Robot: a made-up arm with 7 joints.
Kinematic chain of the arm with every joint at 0, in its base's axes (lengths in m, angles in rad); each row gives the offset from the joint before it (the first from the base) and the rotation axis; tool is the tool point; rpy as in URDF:
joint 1: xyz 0 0 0.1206 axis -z
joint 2: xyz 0 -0.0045 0.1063 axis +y
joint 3: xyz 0 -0.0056 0.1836 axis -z
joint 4: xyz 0 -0.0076 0.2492 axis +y
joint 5: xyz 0 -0.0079 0.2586 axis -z
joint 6: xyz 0 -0.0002 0.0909 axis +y
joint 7: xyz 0 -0.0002 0.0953 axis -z
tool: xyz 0 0 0 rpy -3.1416 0 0
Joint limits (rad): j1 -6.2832..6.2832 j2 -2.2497..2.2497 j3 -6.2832..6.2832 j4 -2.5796..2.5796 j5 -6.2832..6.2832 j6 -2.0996..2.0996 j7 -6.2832..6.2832
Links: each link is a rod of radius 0.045 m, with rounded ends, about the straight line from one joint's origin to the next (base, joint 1, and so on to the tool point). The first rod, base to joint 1, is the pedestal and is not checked.
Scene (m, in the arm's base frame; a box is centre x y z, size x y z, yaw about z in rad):
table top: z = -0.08
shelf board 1: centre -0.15 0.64 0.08 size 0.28 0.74 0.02 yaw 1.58
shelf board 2: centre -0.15 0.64 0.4 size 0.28 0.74 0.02 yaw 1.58
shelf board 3: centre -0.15 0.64 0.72 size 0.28 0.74 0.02 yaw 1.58
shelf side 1: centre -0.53 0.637 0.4 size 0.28 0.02 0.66 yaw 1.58
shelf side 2: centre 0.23 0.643 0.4 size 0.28 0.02 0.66 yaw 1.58
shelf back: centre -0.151 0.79 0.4 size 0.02 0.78 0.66 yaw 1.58
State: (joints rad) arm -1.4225 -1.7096 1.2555 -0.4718 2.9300 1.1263 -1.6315
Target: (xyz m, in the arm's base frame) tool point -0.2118 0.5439 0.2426
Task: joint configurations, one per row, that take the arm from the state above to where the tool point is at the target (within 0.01 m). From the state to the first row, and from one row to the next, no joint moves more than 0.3 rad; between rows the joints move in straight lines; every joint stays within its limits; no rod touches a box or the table.
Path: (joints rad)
1: -1.5336 -1.5307 1.1907 -0.2175 2.9381 1.1218 -1.7103
2: -1.6447 -1.3519 1.1259 0.0369 2.9461 1.1172 -1.7891
3: -1.7559 -1.1730 1.0611 0.2912 2.9542 1.1127 -1.8680
4: -1.8670 -0.9942 0.9963 0.5456 2.9623 1.1081 -1.9468
5: -1.9781 -0.8153 0.9316 0.7999 2.9704 1.1036 -2.0256
6: -2.0892 -0.6364 0.8668 1.0543 2.9784 1.0990 -2.1044
7: -2.1401 -0.4204 0.7243 1.3076 2.9920 0.9994 -2.0099
8: -2.1909 -0.2043 0.5819 1.5608 3.0056 0.8998 -1.9153
9: -2.2417 0.0118 0.4395 1.8141 3.0191 0.8002 -1.8207
10: -2.2926 0.2279 0.2970 2.0674 3.0327 0.7005 -1.7261
11: -2.3434 0.4439 0.1546 2.3206 3.0462 0.6009 -1.6315
12: -2.2702 0.5928 0.2149 2.0580 3.0373 0.6209 -1.6315
13: -2.1969 0.7417 0.2752 1.7954 3.0283 0.6408 -1.6315

